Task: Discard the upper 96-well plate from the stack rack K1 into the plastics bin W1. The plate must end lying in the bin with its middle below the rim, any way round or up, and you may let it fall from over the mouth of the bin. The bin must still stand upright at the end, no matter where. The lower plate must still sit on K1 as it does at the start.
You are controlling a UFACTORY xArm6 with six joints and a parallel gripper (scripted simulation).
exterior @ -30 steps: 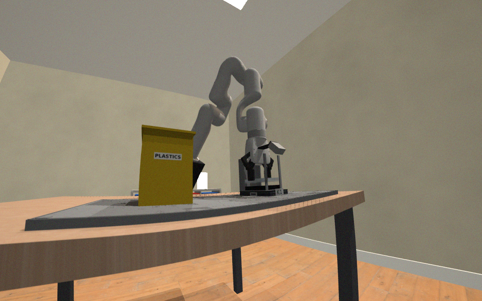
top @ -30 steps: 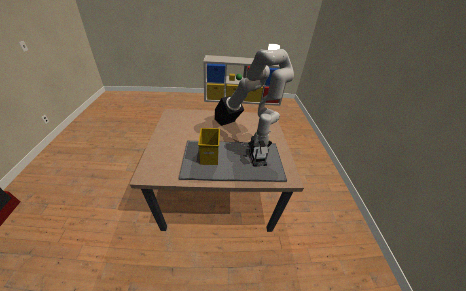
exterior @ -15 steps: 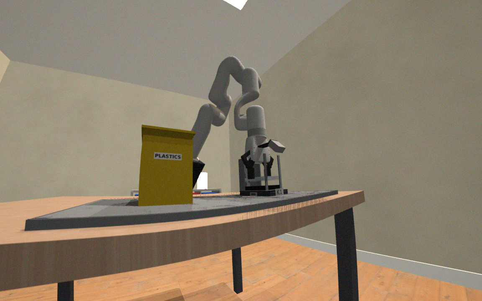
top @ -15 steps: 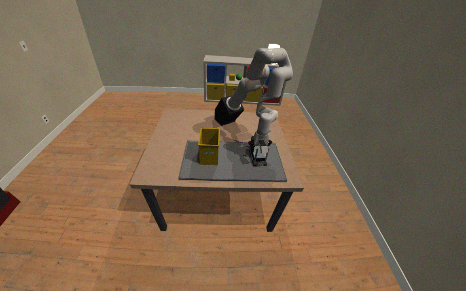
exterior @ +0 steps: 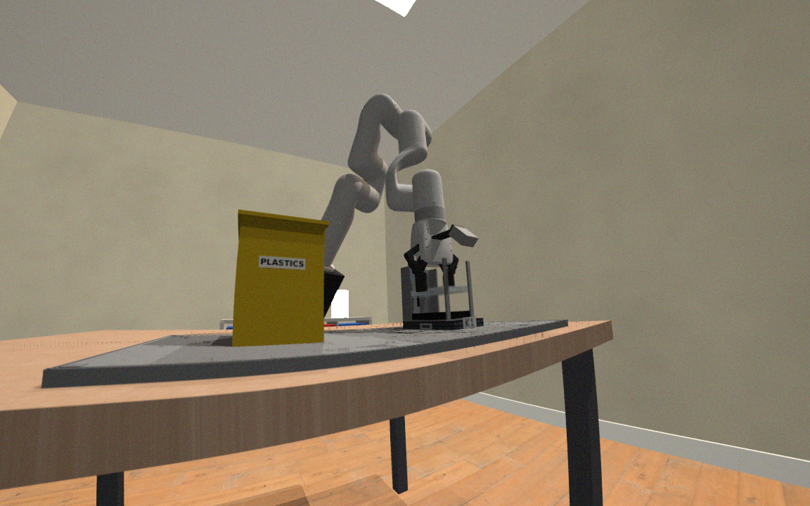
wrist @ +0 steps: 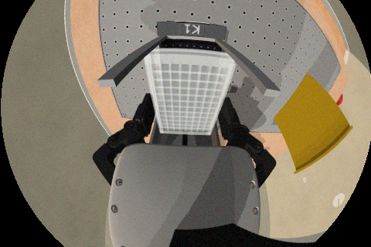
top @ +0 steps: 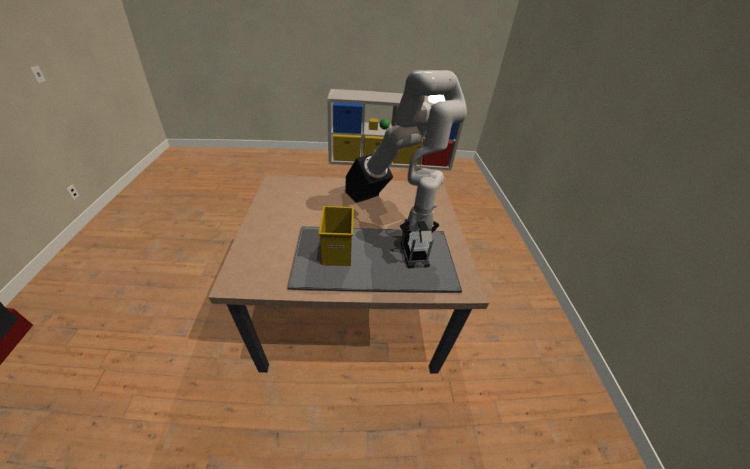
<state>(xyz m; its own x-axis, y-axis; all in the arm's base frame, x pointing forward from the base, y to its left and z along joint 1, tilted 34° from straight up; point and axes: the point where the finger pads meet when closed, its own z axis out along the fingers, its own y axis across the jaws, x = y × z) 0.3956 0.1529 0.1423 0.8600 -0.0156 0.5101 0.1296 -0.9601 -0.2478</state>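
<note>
The yellow plastics bin W1 is 1 cm ahead of my hand and 34 cm to the right of it. From my hand the other things lie so: 96-well plate (1 cm below).
</note>
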